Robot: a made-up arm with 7 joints.
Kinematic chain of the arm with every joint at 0, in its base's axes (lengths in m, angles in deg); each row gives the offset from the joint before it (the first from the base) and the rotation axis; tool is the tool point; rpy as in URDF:
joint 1: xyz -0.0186 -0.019 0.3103 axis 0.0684 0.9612 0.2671
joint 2: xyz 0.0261 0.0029 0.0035 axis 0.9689 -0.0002 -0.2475
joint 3: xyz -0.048 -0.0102 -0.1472 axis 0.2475 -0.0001 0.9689
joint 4: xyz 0.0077 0.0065 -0.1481 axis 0.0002 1 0
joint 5: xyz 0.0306 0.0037 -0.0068 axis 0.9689 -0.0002 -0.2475
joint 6: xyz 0.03 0.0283 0.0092 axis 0.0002 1 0
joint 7: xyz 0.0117 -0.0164 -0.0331 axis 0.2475 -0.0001 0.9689
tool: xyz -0.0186 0.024 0.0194 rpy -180 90 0
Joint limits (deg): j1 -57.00..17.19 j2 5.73..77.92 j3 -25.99..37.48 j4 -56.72..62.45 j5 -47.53..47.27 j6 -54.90..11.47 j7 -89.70..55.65
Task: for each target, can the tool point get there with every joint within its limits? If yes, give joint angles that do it. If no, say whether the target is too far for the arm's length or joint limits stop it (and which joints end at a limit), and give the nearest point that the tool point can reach.
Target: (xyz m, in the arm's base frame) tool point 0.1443 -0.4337 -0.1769
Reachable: no: too far | nearest point 0.1453 -0.0674 -0.0267 | short by 0.396 m
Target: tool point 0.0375 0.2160 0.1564
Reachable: yes | joints -0.40 49.83 16.49 -33.13 -7.96 -17.12 40.75
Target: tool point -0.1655 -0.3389 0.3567
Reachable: no: joint limits stop it (at a limit: joint 1, joint 2, joint 3, joint 4, joint 5, joint 6, joint 7) | nearest point -0.0579 -0.0247 0.1266 | short by 0.404 m
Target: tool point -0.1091 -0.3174 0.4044
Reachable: no: joint limits stop it (at a limit: joint 1, joint 2, joint 3, joint 5, joint 6, joint 7) | nearest point 0.1549 -0.0799 0.2237 | short by 0.398 m
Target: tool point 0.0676 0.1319 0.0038
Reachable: yes | joints -7.54 17.32 9.32 47.30 21.14 -25.53 -29.60
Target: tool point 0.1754 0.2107 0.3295
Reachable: yes | joints -46.48 71.65 -8.06 -2.05 29.45 -32.01 -2.68
